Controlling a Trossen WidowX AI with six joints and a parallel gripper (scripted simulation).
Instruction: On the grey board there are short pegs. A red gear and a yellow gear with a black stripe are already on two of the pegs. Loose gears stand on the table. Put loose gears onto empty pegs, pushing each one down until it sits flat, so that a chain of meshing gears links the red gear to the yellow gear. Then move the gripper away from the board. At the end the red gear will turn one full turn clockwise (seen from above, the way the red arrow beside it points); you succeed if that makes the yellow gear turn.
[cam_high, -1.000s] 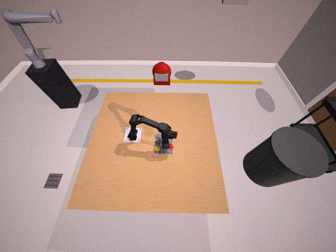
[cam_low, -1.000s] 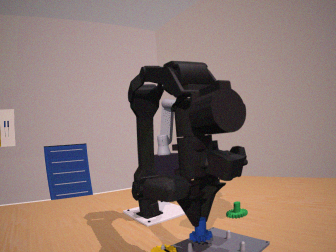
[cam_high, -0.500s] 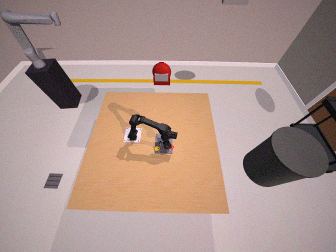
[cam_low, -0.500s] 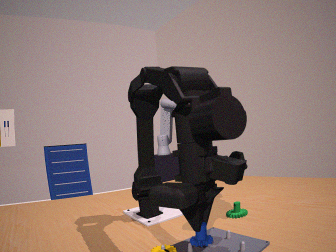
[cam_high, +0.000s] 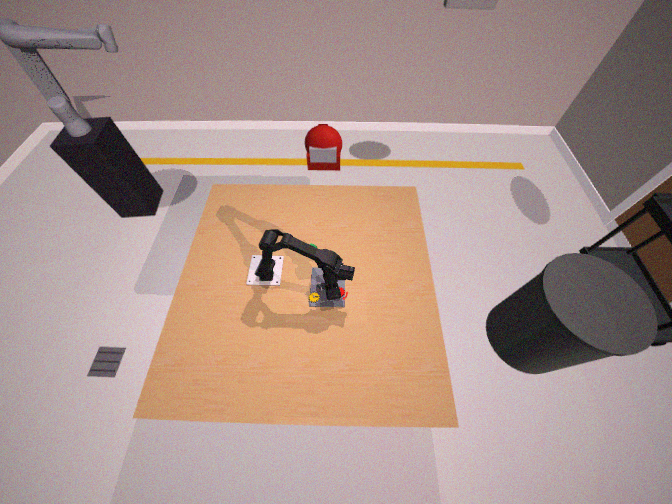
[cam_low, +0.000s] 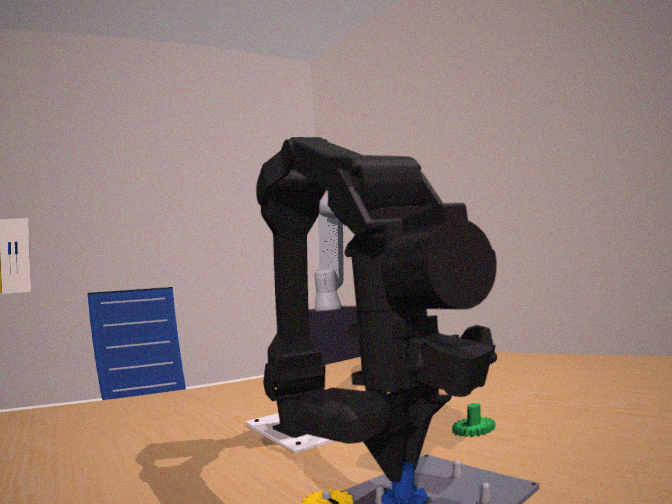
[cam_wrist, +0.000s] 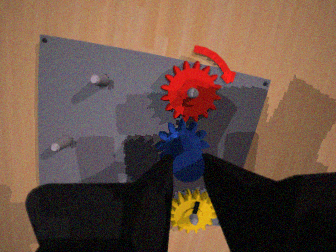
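My gripper tip is now 4 cm short of the red gear, 1 cm to the left of it and 5 cm above it. Round my gripper tip: blue gear 1 cm below; green gear 9 cm behind, 26 cm to the left, 5 cm below; yellow gear 8 cm behind, 2 cm to the right, 5 cm below.
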